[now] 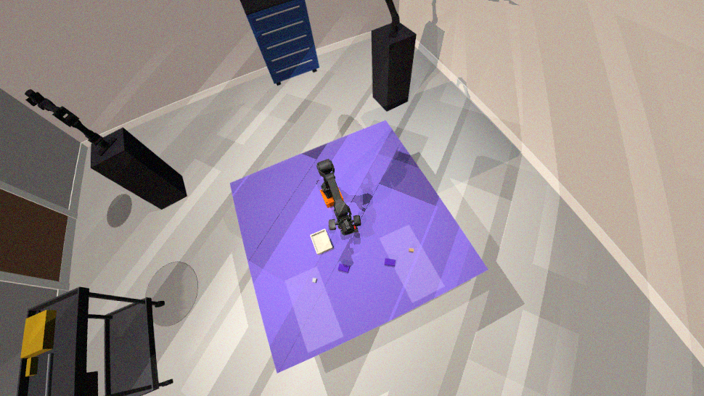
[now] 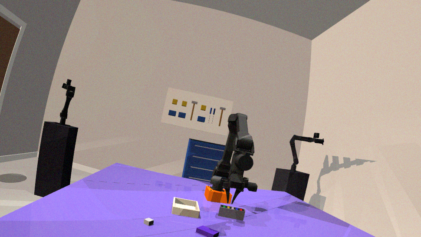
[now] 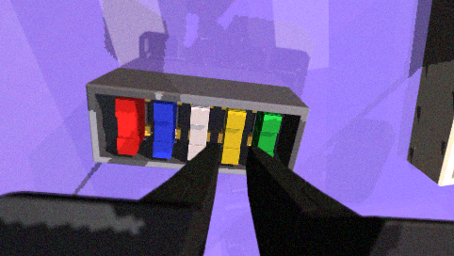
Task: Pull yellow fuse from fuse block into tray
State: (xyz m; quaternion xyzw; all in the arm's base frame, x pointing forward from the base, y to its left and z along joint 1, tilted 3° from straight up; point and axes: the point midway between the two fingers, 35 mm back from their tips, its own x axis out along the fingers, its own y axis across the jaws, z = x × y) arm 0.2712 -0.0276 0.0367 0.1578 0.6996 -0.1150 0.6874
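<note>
Right now the yellow fuse is 3 cm below my gripper tip. From my gripper tip the other things lie so: cream tray 2 cm behind, 17 cm to the right, 5 cm below; grey cube 17 cm ahead, 32 cm to the right, 5 cm below; tan piece 31 cm ahead, 27 cm to the left, 5 cm below.
</note>
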